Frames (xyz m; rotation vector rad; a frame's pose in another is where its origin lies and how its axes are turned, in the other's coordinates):
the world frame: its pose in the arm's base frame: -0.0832 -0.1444 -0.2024 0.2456 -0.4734 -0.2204
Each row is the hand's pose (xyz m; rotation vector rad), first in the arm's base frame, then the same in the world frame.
Working: the arm's base frame: its pose in the world frame: 0.1192 0.2067 0.1088 -0.2456 0.4734 0.2204

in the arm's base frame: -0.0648 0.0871 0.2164 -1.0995 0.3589 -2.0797
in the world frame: 0.1310 0.3405 0.3101 -1.7035 0.1963 -1.6864
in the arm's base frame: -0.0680 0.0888 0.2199 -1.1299 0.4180 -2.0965
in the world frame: 0.1293 0.3426 0.3144 -1.7432 0.2396 -1.7114
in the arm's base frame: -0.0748 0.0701 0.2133 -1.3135 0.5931 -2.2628
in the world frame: 0.1256 0.3220 0.3153 -1.9568 0.3025 -1.8945
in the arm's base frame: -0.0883 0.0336 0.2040 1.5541 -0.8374 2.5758
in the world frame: 0.1196 0.2828 0.3203 2.1345 -0.3087 2.1665
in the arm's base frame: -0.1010 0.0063 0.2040 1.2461 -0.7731 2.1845
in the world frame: 0.1158 0.2550 0.3313 1.6845 -0.1787 1.9474
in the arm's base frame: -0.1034 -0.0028 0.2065 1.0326 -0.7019 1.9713
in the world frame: 0.1172 0.2467 0.3362 1.3969 -0.0885 1.8310
